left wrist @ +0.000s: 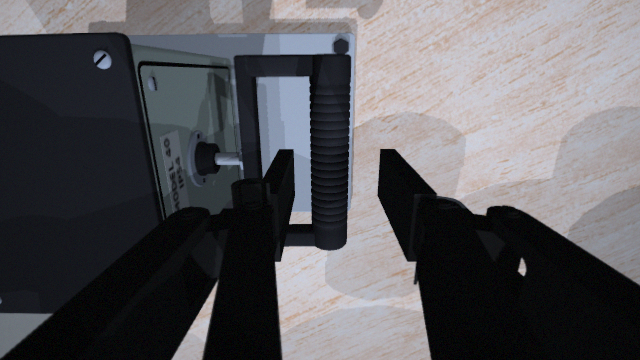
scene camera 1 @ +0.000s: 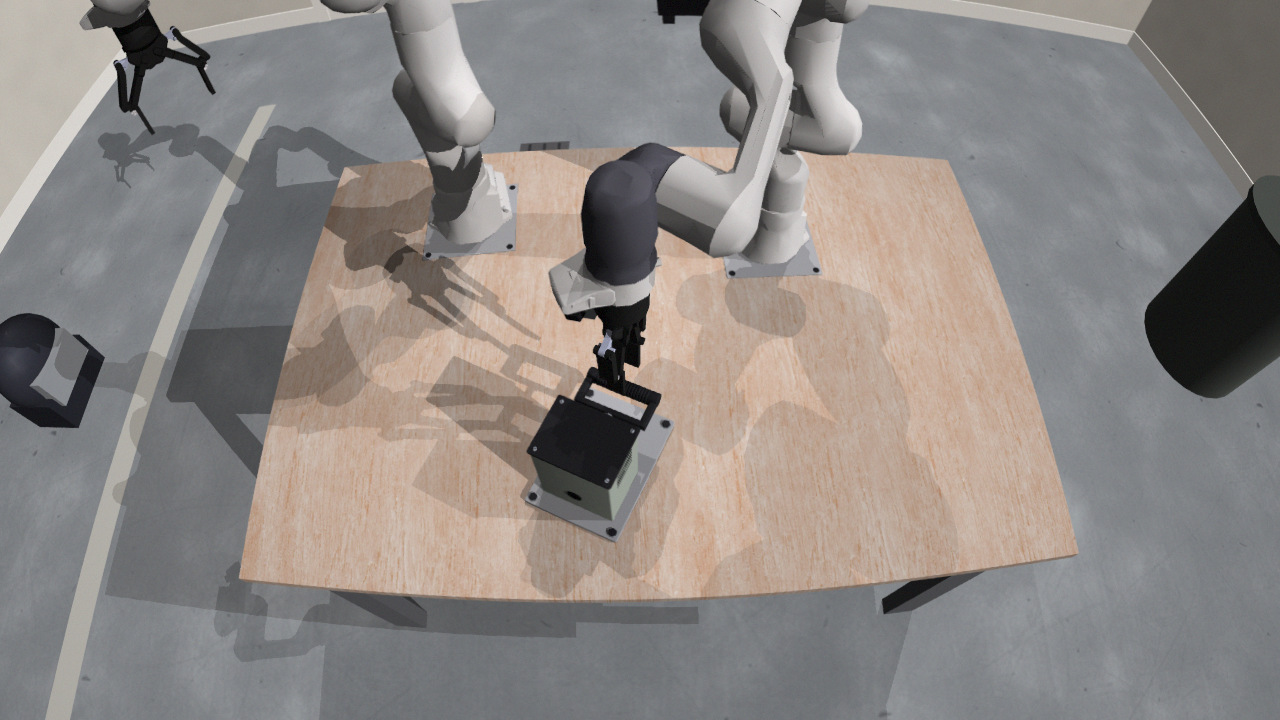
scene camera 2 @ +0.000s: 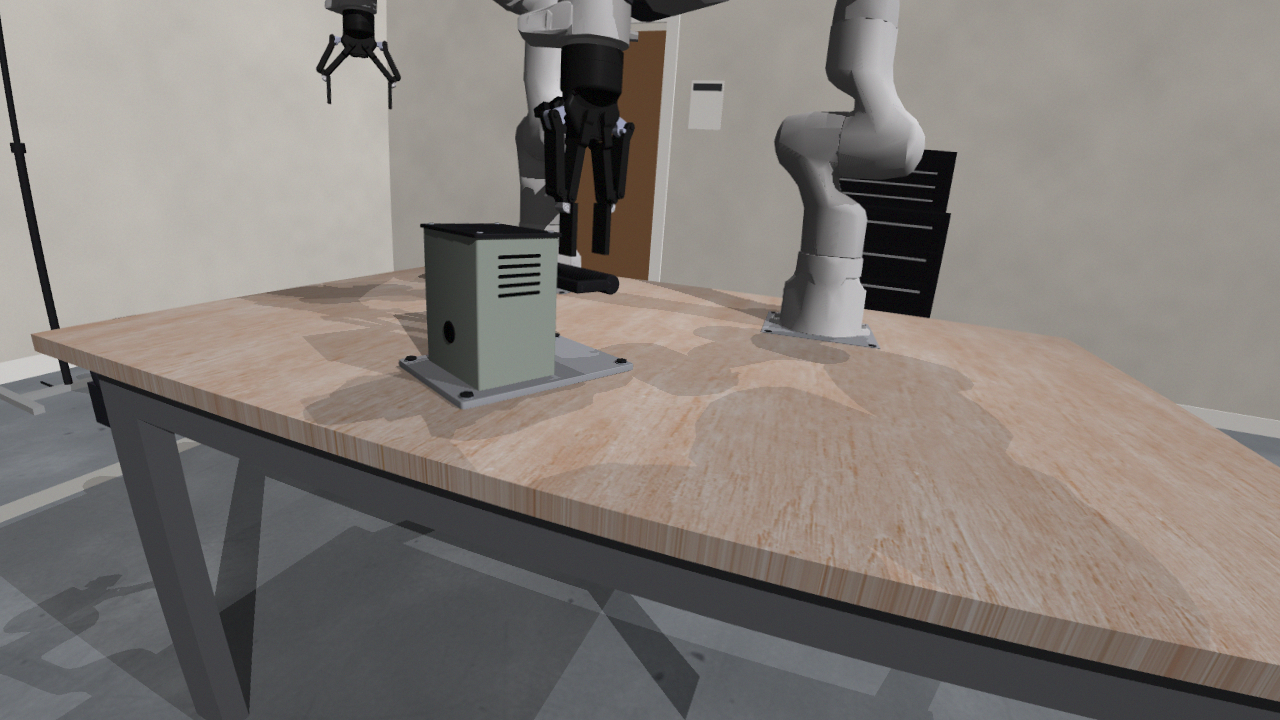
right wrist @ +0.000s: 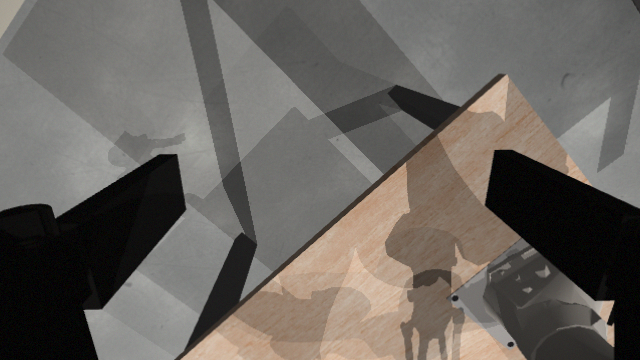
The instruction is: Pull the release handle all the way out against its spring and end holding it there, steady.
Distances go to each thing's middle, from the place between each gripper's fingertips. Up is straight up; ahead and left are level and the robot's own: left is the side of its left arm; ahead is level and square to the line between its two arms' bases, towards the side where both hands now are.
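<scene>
My left hand is 6 cm above the release handle (scene camera 1: 636, 392), and it's 5 cm short of the release handle and 2 cm to the left of it. As for my right hand (scene camera 1: 182, 111), the release handle is 310 mm below it, 420 mm ahead of it and 920 mm to the left of it.
</scene>
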